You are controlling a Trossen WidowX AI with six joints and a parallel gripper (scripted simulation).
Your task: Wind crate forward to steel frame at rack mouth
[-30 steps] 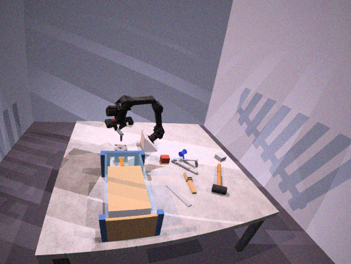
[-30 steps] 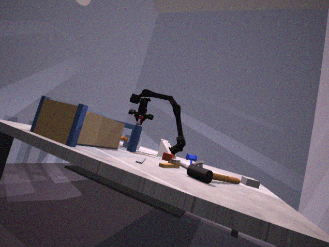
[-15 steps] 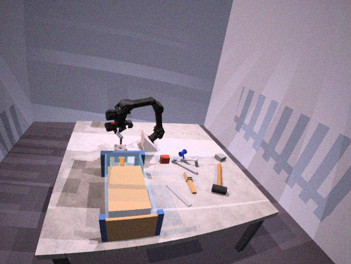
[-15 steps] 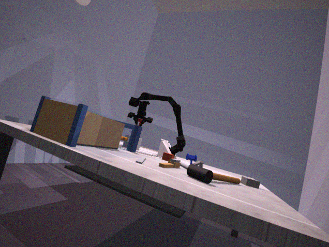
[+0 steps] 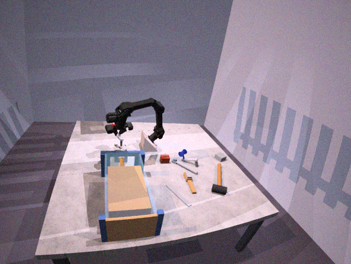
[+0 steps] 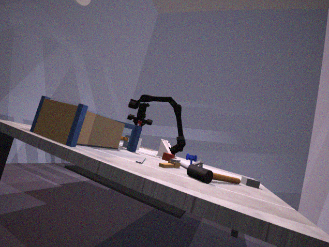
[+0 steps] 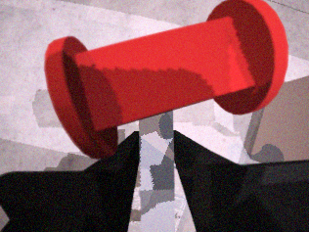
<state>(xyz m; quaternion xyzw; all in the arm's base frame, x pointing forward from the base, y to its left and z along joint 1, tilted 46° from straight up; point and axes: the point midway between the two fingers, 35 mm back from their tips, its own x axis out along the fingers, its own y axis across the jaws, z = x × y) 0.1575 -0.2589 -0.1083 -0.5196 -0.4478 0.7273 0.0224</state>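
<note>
Now: gripper tip 2 cm past the red winch handle grip, 1 cm to the left of it and 5 cm below it. From my gripper tip the other things lie so: winch handle: 1 cm ahead, 2 cm above; pale winch body: 5 cm ahead, 2 cm to the left, 11 cm below; clear-panelled cubby: 47 cm ahead, 6 cm to the left, 3 cm below.
</note>
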